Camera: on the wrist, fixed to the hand. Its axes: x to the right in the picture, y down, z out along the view.
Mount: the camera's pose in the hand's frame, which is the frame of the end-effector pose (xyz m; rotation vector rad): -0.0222 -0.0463 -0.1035 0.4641 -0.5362 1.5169
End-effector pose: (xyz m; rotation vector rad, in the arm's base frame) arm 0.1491 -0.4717 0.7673 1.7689 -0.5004 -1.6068
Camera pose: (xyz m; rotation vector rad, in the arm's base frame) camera 0.2388 -0.4008 0.7505 0.6146 -1.9589 -0.7518
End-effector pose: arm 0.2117 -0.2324 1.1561 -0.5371 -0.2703 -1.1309
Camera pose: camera 0.1540 -0.2851 1.0710 -0.4388 -0.4432 0.5600
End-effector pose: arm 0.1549 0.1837 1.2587 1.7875 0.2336 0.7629
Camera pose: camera 0.0854 0.2698 1.2255 2.3703 -1.5778 1.2116
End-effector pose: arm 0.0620 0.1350 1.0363 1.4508 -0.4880 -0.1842
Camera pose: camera 0.0942 0.2318 0.9820 1.0845 -2.0128 0.8200
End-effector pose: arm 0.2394 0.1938 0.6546 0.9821 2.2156 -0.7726
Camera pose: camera 0.1868 0.2306 0.7507 1.9195 0.4307 -0.6135
